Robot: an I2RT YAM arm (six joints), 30 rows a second.
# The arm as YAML. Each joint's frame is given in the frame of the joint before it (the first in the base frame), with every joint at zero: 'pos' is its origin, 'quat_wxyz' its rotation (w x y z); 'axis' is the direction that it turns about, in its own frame. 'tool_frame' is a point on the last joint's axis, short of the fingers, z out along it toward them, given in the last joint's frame.
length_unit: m
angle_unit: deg
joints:
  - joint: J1
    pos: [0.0, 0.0, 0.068]
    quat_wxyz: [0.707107, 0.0, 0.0, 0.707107]
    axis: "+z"
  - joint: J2
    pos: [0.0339, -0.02, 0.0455]
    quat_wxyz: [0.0, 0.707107, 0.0, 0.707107]
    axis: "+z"
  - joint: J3
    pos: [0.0, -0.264, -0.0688]
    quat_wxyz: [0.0, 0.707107, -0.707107, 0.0]
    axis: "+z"
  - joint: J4
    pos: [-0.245, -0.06, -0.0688]
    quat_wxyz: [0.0, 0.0, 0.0, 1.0]
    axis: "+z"
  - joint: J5
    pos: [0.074, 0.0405, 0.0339]
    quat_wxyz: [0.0, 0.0, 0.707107, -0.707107]
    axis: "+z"
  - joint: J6
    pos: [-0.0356, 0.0, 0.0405]
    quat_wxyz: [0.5, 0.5, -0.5, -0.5]
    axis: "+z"
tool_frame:
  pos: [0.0, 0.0, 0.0]
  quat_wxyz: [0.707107, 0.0, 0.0, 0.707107]
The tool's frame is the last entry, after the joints.
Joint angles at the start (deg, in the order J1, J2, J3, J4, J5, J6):
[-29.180, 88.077, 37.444, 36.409, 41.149, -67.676]
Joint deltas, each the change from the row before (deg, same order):
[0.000, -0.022, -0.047, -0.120, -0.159, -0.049]
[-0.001, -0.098, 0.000, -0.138, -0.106, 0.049]
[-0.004, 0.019, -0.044, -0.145, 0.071, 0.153]
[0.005, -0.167, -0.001, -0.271, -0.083, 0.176]
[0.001, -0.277, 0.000, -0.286, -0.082, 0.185]
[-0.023, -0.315, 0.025, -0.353, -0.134, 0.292]
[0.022, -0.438, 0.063, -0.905, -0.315, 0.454]
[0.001, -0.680, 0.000, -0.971, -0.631, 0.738]
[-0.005, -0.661, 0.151, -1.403, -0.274, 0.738]
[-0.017, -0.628, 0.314, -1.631, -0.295, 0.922]
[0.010, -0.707, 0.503, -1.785, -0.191, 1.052]
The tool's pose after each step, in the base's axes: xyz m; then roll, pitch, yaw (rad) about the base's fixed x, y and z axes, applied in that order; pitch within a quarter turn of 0, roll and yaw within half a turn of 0. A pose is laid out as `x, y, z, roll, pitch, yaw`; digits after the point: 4 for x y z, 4 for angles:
0.2597, -0.1718, 0.2009, -1.7639, 0.2183, -2.8536
0.2596, -0.1716, 0.2011, -1.7647, 0.2190, -2.8522
0.2594, -0.1716, 0.2006, -1.7673, 0.2188, -2.8545
0.2591, -0.1714, 0.2009, -1.7690, 0.2208, -2.8540
0.2587, -0.1711, 0.2018, -1.7696, 0.2241, -2.8533
0.2582, -0.1709, 0.2029, -1.7704, 0.2294, -2.8526
0.2576, -0.1703, 0.2039, -1.7770, 0.2333, -2.8500
0.2566, -0.1694, 0.2056, -1.7835, 0.2444, -2.8435
0.2557, -0.1687, 0.2073, -1.7928, 0.2508, -2.8439
0.2550, -0.1682, 0.2093, -1.8037, 0.2592, -2.8456
0.2545, -0.1678, 0.2125, -1.8131, 0.2708, -2.8488

